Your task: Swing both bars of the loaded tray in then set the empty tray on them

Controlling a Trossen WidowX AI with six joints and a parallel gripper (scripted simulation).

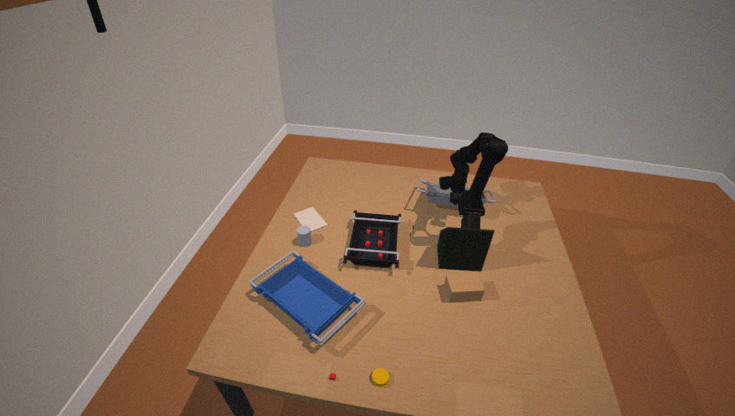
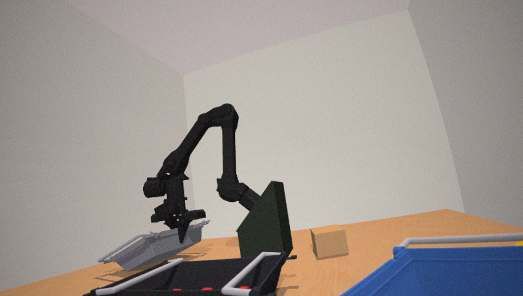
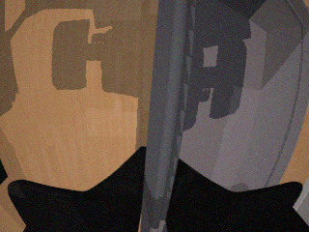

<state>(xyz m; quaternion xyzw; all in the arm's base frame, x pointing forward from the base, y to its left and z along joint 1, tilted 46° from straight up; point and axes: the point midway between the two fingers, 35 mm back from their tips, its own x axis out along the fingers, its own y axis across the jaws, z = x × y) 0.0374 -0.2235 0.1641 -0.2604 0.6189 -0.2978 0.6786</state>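
Now: gripper tip 10 mm past the grey tray, 70 mm to the left of it and 10 mm below it. Round my gripper tip: grey cylinder: 620 mm ahead, 290 mm to the left, 30 mm below; cardboard box: 20 mm behind, 460 mm to the left, 30 mm below; paper sheet: 640 mm ahead, 140 mm to the left, 60 mm below.
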